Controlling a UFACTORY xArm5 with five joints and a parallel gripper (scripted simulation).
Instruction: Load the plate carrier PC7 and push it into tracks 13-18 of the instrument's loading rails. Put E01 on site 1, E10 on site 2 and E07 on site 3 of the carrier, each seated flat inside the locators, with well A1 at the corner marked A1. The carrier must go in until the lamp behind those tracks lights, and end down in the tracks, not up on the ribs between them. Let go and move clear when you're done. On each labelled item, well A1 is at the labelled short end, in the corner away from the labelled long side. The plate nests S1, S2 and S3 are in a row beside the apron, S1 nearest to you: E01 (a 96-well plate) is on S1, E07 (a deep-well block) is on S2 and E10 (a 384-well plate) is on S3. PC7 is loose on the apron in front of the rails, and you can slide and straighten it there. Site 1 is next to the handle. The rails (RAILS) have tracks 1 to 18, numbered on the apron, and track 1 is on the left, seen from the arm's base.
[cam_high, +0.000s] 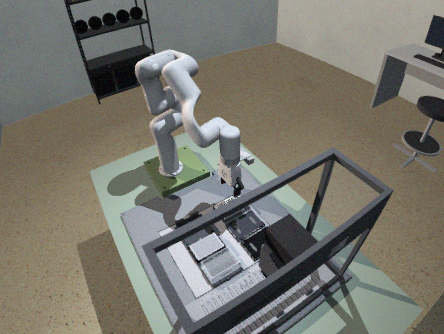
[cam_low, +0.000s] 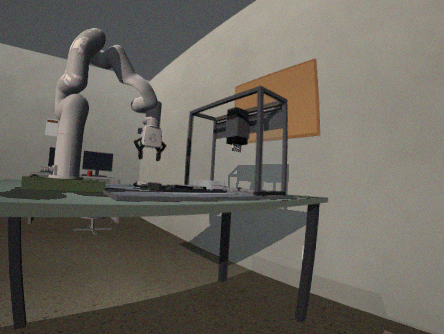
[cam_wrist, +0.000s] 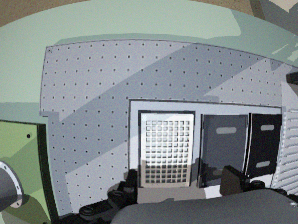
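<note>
The 96-well plate E01 is 12 cm below my hand. From my hand the other things lie so: nest S3: 22 cm ahead, 4 cm to the right, 14 cm below; nest S2: 11 cm ahead, 2 cm to the right, 14 cm below; plate carrier PC7: 8 cm ahead, 21 cm to the right, 13 cm below.
</note>
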